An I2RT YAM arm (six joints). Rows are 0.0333 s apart.
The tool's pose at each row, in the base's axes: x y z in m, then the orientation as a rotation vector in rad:
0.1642, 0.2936, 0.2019, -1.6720, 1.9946, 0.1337
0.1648, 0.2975, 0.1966, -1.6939, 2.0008, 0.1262
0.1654, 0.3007, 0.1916, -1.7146, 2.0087, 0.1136
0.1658, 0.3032, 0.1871, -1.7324, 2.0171, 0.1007
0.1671, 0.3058, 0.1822, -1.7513, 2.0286, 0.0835
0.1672, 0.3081, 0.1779, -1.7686, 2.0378, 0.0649
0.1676, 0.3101, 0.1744, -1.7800, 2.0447, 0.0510
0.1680, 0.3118, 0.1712, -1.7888, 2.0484, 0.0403
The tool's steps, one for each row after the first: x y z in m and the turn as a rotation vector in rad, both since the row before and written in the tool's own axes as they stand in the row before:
-0.0011, 0.0017, 0.0063, -0.0095, 0.0168, -0.0098
-0.0007, 0.0014, 0.0058, -0.0067, 0.0196, -0.0092
-0.0004, 0.0013, 0.0050, -0.0053, 0.0188, -0.0074
-0.0005, 0.0005, 0.0057, -0.0048, 0.0232, -0.0072
-0.0005, 0.0014, 0.0046, -0.0024, 0.0217, -0.0076
-0.0007, 0.0008, 0.0039, -0.0011, 0.0156, -0.0048
-0.0005, 0.0007, 0.0035, -0.0003, 0.0110, -0.0045

